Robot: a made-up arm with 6 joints.
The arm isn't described. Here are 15 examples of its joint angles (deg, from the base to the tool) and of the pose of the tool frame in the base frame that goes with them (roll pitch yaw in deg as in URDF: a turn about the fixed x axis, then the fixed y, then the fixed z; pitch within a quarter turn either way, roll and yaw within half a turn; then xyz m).
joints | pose
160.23 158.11 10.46 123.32 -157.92 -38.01 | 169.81 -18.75 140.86 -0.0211 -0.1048 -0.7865
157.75 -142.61 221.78 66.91 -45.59 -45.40 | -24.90 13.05 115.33 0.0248 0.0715 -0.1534
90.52 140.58 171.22 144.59 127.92 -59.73 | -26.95 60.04 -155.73 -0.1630 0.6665 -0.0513
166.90 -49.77 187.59 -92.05 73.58 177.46 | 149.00 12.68 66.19 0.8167 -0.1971 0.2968
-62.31 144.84 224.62 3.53 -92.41 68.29 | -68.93 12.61 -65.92 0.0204 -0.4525 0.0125
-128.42 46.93 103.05 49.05 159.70 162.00 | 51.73 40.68 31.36 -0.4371 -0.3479 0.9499
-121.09 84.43 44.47 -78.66 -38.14 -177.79 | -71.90 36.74 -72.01 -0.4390 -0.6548 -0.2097
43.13 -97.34 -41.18 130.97 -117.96 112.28 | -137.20 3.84 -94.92 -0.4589 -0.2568 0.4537
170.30 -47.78 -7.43 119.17 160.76 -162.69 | 84.35 47.20 -34.75 0.2450 -0.1371 0.9189
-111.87 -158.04 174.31 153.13 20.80 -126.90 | -18.20 45.60 -98.61 0.1008 -0.2101 -0.5454
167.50 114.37 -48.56 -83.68 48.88 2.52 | -83.44 15.80 38.59 -0.1204 0.0484 -0.0578
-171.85 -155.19 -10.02 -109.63 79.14 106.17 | 130.47 -22.24 100.24 0.4783 0.0031 -0.0572
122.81 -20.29 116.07 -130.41 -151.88 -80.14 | -18.98 56.08 162.83 0.1084 -0.3986 1.0764
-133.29 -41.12 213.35 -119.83 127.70 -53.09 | 34.25 -43.99 119.28 0.5279 0.4207 0.2561
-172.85 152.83 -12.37 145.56 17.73 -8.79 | 41.94 0.03 -2.77 0.0895 -0.1489 -0.6232
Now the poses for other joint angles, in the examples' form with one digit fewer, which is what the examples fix.
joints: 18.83 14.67 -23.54 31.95 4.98 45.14
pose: -75.2 33.9 22.0 0.550 0.015 0.557
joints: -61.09 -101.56 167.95 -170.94 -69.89 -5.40
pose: -174.5 20.6 -52.0 -0.140 0.646 -0.387
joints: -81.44 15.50 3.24 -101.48 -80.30 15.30
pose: 88.9 -9.0 -3.5 0.113 -0.494 0.449
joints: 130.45 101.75 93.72 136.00 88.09 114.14
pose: 165.4 45.8 -134.0 -0.757 0.675 0.080
